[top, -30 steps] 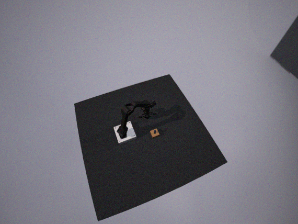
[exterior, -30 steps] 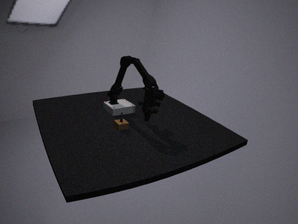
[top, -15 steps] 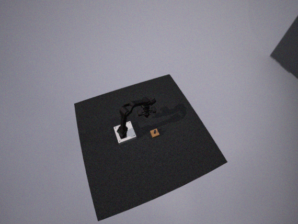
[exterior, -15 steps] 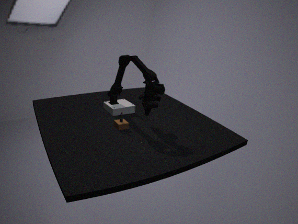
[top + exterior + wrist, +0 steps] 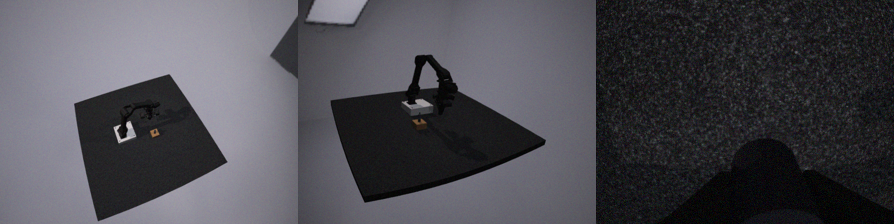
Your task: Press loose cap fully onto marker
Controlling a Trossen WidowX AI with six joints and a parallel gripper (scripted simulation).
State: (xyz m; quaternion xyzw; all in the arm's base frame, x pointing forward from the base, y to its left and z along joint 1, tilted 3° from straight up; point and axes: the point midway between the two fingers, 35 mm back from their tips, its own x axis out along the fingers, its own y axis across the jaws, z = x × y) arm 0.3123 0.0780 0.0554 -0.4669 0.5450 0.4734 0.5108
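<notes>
My gripper tip is 15 cm to the left of the holder block and 7 cm above it. Also, from my gripper tip: marker cap (1 cm above).
</notes>
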